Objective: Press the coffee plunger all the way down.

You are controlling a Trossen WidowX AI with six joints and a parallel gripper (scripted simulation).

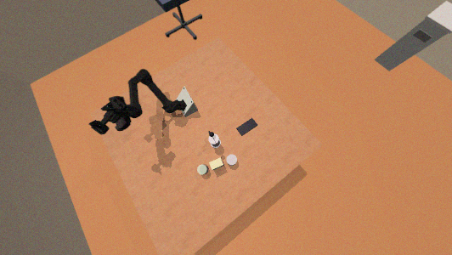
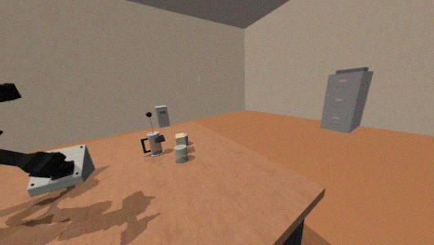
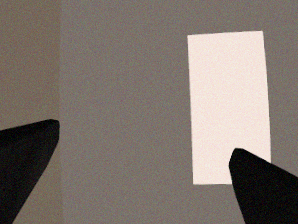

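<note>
Now: gripper tip 390 mm above the coffee press, 380 mm to the right of it and 250 mm short of it. Round my gripper tip: yellow block (460 mm below, 410 mm ahead, 300 mm to the left).
</note>
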